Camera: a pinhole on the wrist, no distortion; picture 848 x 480 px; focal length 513.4 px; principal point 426.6 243.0 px. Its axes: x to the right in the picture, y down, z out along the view. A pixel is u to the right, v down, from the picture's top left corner.
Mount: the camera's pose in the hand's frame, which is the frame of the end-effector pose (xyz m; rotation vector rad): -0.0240 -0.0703 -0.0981 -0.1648 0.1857 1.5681
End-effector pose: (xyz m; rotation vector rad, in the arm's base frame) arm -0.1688 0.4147 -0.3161 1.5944 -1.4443 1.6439
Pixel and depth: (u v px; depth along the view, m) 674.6 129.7 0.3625
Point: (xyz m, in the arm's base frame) -0.2394 0.1417 -0.3731
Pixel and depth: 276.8 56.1 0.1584
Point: -0.0790 0.3746 -0.2673
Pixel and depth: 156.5 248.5 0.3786
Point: 0.1353 0.2154 -0.3336
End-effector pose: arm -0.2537 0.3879 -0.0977 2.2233 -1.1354 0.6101
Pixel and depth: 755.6 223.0 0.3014
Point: -0.3913 0.2033 -0.1655
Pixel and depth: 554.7 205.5 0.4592
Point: -0.3199 0.0964 -0.2880
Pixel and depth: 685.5 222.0 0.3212
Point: -0.3651 0.1975 -0.1909
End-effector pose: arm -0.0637 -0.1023 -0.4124 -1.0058 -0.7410 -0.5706
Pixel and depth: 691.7 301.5 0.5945
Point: 0.0257 0.4329 -0.5340
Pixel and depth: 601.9 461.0 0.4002
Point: -0.1483 0.2170 -0.5519
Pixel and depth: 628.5 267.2 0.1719
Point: -0.0739 -0.0360 -0.4356
